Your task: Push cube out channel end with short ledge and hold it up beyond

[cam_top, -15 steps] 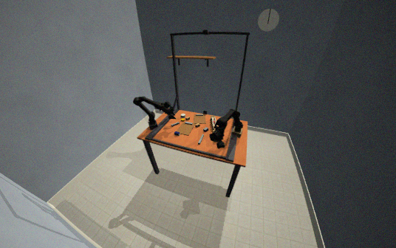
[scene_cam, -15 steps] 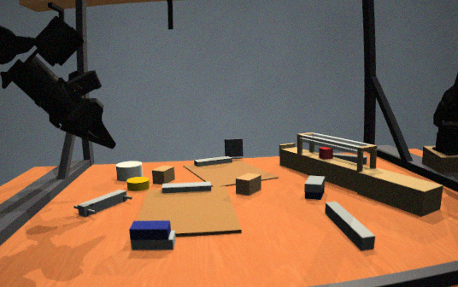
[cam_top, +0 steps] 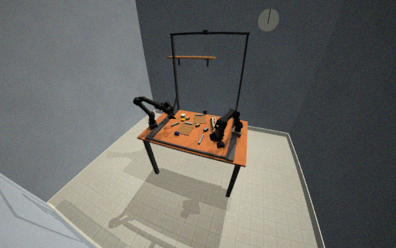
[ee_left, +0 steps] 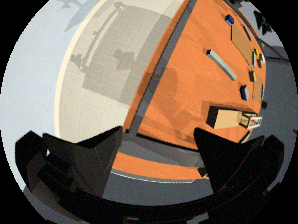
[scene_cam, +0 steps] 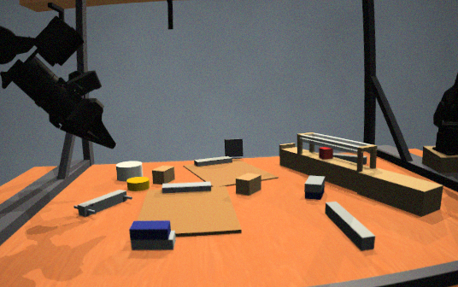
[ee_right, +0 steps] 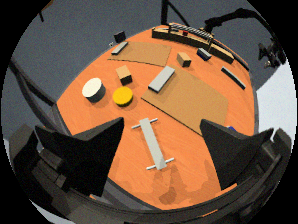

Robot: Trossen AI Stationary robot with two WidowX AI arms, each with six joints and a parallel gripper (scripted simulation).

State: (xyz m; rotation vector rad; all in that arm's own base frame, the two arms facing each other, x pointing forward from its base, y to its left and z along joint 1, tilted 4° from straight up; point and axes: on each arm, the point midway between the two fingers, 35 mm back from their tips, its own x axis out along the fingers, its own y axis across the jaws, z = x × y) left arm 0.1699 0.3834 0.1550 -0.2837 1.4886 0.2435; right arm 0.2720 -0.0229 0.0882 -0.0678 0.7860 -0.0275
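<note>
Right now my right hand is 140 mm above the pegged bar, 10 mm to the right of it and 10 mm past it. The rest, counted from my right hand: yellow disc 140 mm below, 120 mm behind, 80 mm to the left; then tan channel 500 mm to the left, 90 mm below, 20 mm behind.
</note>
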